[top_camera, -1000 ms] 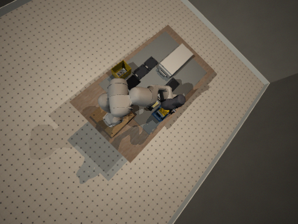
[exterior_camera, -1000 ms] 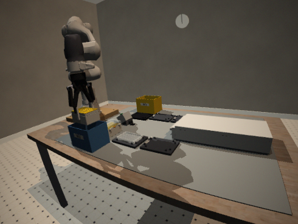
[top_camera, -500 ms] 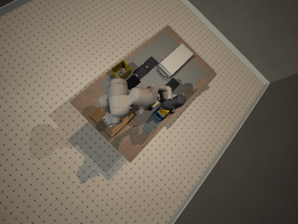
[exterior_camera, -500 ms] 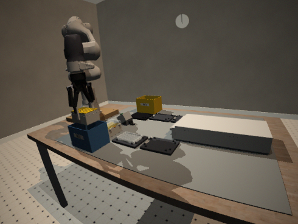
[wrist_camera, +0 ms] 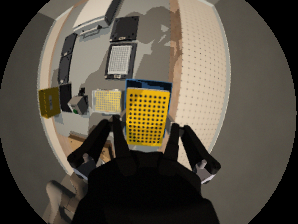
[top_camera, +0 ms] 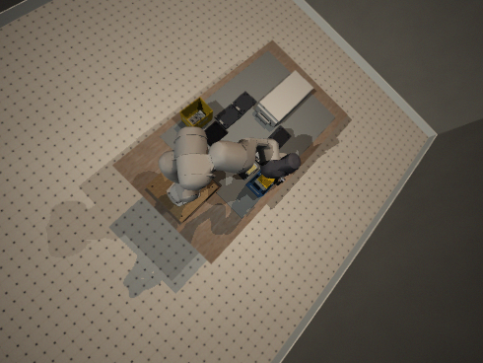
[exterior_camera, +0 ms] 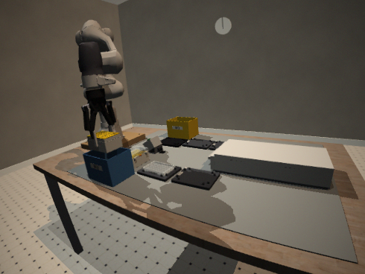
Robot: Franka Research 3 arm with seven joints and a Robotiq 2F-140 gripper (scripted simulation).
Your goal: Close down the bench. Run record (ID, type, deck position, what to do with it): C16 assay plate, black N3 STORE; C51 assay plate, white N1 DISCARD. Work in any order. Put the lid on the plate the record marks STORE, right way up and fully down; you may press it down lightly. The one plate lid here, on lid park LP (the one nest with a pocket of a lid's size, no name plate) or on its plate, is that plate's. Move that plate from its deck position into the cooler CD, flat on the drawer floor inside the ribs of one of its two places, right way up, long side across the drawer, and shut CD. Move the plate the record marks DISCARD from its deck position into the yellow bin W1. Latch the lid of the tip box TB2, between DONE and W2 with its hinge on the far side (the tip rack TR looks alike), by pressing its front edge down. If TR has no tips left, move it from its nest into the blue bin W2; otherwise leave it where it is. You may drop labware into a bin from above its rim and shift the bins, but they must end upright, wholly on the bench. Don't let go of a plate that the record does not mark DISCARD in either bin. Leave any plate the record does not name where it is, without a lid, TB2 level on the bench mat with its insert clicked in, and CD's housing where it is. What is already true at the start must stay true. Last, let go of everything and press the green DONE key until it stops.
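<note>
Now: the tip rack TR 1 cm behind my hand, 1 cm to the right of it and 1 cm below it. Round my hand: tip box TB2 (1 cm behind, 15 cm to the left, 14 cm below); then blue bin W2 (15 cm below); then tip box lid (1 cm behind, 15 cm to the left, 13 cm below).
</note>
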